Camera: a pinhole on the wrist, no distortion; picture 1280 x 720 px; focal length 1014.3 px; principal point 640.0 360.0 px. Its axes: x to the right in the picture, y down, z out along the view. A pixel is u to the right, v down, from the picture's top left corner.
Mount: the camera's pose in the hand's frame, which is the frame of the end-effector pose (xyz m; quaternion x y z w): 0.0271 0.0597 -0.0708 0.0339 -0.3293 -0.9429 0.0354
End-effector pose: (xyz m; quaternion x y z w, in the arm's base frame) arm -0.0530 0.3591 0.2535 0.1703 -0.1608 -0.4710 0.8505
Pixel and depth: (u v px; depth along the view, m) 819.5 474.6 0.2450
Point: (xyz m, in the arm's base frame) 0.0084 0.4639 0.4524
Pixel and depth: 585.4 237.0 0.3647
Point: 0.1123 0.4825 0.5635
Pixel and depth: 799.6 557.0 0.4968
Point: -0.0481 0.5261 0.7020
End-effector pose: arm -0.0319 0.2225 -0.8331 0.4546 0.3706 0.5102 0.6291
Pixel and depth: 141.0 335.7 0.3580
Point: 0.1063 0.3689 -0.4794
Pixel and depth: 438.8 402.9 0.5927
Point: 0.2435 0.2617 -0.3082
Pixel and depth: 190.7 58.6 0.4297
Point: 0.0481 0.3841 -0.3533
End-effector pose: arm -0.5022 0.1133 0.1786 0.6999 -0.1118 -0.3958 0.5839
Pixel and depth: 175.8 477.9 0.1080
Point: -0.4366 0.0191 0.2597
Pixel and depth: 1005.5 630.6 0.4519
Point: -0.7836 -0.1053 0.4575
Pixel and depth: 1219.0 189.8 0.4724
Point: -0.7350 0.0028 0.6517
